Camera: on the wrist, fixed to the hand. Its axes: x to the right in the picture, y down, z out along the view.
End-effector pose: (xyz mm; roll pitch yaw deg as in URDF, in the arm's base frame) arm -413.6 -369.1 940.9 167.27 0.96 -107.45
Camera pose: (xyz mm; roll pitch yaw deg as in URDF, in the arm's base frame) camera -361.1 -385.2 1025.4 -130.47 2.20 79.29
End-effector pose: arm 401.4 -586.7 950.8 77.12 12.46 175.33
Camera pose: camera 408.1 -671.9 897.4 -41.30 -19.18 -1.35
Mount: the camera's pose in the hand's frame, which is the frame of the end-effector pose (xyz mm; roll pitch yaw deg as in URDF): -1.8 -34.9 -94.5 36.96 -4.56 174.11
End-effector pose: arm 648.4 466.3 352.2 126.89 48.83 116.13
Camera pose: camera 552.7 442.2 372.5 -98.75 -50.25 -52.60
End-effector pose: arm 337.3 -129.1 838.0 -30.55 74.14 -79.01
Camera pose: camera 248.9 -83.4 822.3 92.98 -73.40 74.26
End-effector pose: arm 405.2 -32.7 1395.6 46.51 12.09 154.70
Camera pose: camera 404.9 -81.8 1307.6 -9.57 -19.50 -26.07
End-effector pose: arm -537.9 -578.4 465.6 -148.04 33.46 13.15
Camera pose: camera -481.8 -586.2 548.9 -176.67 -26.44 -163.99
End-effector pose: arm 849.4 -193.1 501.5 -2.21 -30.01 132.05
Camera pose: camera 847.9 -133.9 420.0 35.81 25.50 -54.65
